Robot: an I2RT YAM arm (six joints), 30 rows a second.
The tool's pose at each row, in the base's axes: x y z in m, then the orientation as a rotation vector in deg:
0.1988 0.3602 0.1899 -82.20 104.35 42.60
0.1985 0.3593 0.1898 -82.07 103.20 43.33
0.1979 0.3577 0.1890 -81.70 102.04 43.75
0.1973 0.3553 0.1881 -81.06 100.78 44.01
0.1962 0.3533 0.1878 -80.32 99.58 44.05
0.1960 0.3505 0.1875 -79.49 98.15 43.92
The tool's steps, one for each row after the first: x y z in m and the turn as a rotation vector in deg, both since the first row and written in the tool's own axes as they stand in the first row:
0.0006 0.0001 -0.0007 -0.31 -1.04 -0.38
0.0023 0.0003 -0.0016 -0.29 -2.13 -0.78
0.0045 0.0003 -0.0030 -0.02 -3.40 -1.18
0.0061 0.0009 -0.0046 0.44 -4.63 -1.57
0.0079 0.0005 -0.0067 1.09 -6.02 -2.13

